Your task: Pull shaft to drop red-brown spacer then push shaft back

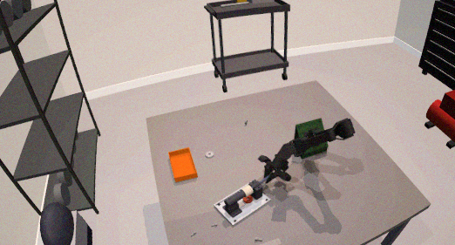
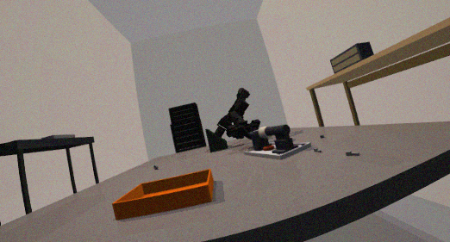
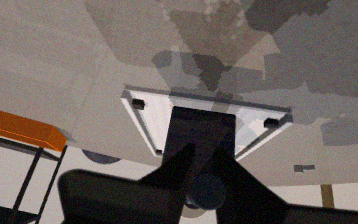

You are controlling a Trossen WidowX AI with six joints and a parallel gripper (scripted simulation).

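Right now my gripper tip is 60 mm short of the dark shaft, 30 mm below it and 20 mm to the right of it. Round my gripper tip: cream spacer: 110 mm ahead, 40 mm to the left, 20 mm above; then red-brown spacer: 100 mm ahead, 40 mm to the left, 40 mm below; then orange tray: 360 mm ahead, 280 mm to the right, 40 mm below.
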